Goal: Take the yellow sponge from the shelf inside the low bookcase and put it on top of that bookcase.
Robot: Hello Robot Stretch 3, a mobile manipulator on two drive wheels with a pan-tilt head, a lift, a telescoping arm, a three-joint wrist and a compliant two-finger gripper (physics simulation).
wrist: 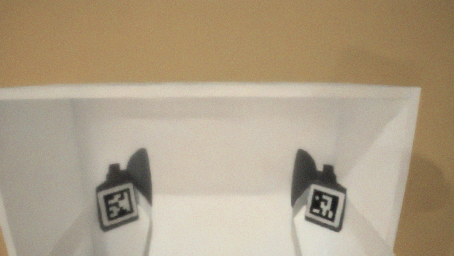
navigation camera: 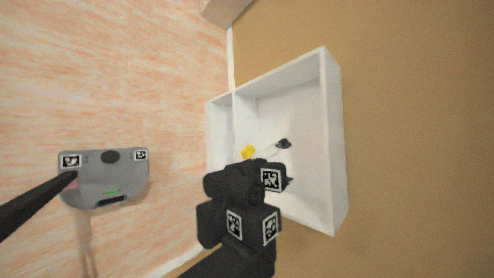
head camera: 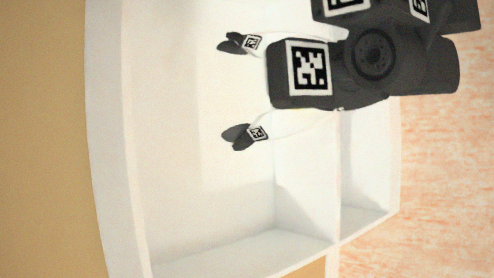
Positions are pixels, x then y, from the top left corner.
Scene:
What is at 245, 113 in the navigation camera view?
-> A white wall shelf.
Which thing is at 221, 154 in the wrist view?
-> A low bookcase.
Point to my gripper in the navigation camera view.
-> At 288, 160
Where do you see my gripper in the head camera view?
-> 225, 91

